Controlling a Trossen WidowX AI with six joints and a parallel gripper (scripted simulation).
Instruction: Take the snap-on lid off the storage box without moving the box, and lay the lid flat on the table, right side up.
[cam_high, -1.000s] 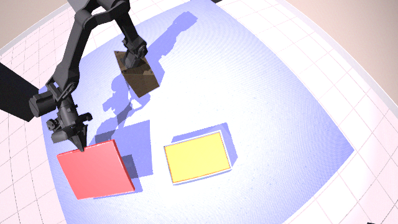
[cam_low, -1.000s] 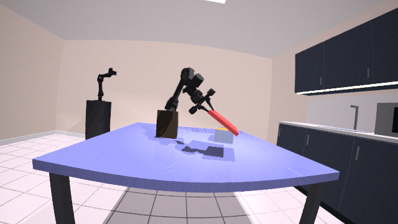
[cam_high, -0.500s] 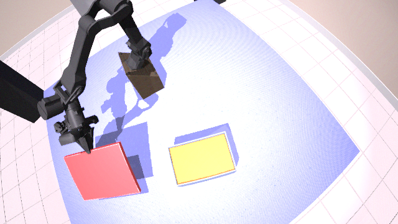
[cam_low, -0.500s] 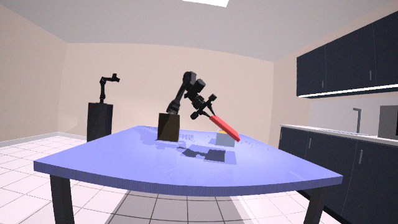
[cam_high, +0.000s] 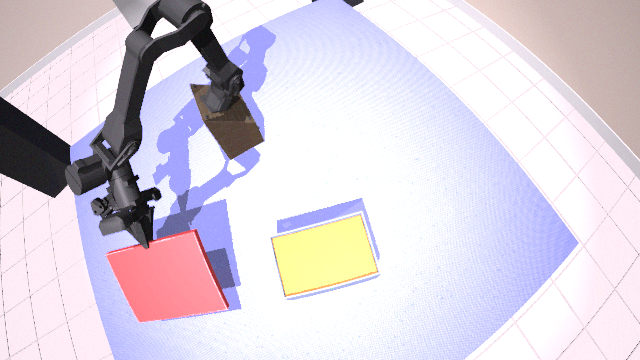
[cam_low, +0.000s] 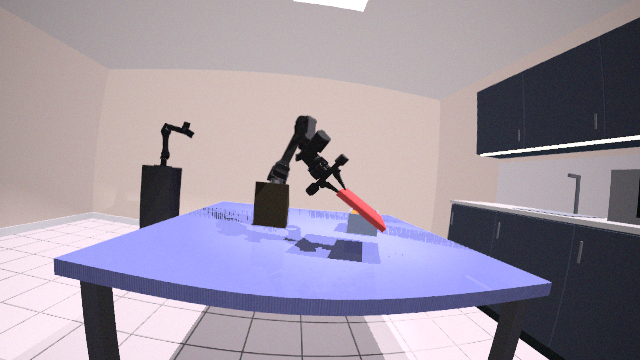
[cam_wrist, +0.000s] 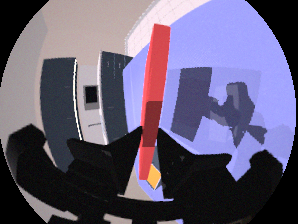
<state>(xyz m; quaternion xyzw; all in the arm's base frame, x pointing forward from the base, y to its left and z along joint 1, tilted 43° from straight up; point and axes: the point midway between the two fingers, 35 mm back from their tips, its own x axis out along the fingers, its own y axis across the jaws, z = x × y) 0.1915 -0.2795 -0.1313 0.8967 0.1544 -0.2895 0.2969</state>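
Now: gripper tip 6 cm short of the red lid, 3 cm to the left of it and 4 cm above it. The rest, counted from my gripper tip: storage box: 22 cm ahead, 28 cm to the left, 15 cm below.
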